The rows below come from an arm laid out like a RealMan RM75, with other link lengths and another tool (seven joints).
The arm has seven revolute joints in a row. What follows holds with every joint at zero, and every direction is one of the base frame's. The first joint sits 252.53 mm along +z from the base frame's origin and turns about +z. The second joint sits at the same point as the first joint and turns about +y. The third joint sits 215.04 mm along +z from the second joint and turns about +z. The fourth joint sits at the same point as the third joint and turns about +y. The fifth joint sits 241.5 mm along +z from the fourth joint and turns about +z. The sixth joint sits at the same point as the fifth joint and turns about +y. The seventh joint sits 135.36 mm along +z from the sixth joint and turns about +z. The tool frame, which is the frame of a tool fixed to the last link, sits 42 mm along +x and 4 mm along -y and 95 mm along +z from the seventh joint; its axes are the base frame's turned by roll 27, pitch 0 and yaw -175.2 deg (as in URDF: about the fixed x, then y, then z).
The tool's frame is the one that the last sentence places.
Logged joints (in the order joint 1, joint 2, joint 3, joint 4, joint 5, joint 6, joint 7), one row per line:
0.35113 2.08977 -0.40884 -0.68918 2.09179 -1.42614 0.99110
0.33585 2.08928 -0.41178 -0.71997 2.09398 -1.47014 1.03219
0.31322 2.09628 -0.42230 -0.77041 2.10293 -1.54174 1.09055
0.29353 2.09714 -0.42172 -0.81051 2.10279 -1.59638 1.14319
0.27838 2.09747 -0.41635 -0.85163 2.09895 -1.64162 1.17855
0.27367 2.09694 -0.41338 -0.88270 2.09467 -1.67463 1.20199
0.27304 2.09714 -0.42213 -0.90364 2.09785 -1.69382 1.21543
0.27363 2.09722 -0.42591 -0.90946 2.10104 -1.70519 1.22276
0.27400 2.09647 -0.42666 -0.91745 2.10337 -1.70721 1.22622
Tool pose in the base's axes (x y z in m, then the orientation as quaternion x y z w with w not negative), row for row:
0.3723 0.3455 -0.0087 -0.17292 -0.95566 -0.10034 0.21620
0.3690 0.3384 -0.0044 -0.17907 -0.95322 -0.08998 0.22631
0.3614 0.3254 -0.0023 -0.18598 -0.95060 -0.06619 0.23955
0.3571 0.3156 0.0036 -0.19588 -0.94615 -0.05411 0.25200
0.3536 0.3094 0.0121 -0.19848 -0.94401 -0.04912 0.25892
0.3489 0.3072 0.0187 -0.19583 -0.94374 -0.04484 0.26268
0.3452 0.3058 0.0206 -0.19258 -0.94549 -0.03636 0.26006
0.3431 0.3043 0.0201 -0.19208 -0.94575 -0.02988 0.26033
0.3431 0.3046 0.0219 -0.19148 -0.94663 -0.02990 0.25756
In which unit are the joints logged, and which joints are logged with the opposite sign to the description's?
The joints are logged in radians. Opposite sign: joint 5.
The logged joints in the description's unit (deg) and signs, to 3 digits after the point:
20.118 119.735 -23.425 -39.487 -119.851 -81.712 56.786
19.243 119.707 -23.593 -41.251 -119.976 -84.233 59.140
17.946 120.108 -24.196 -44.141 -120.489 -88.335 62.484
16.818 120.157 -24.163 -46.439 -120.481 -91.466 65.500
15.950 120.176 -23.855 -48.795 -120.261 -94.058 67.526
15.680 120.146 -23.685 -50.575 -120.016 -95.949 68.869
15.644 120.157 -24.186 -51.775 -120.198 -97.049 69.639
15.678 120.162 -24.403 -52.108 -120.381 -97.700 70.059
15.699 120.119 -24.446 -52.566 -120.514 -97.816 70.257

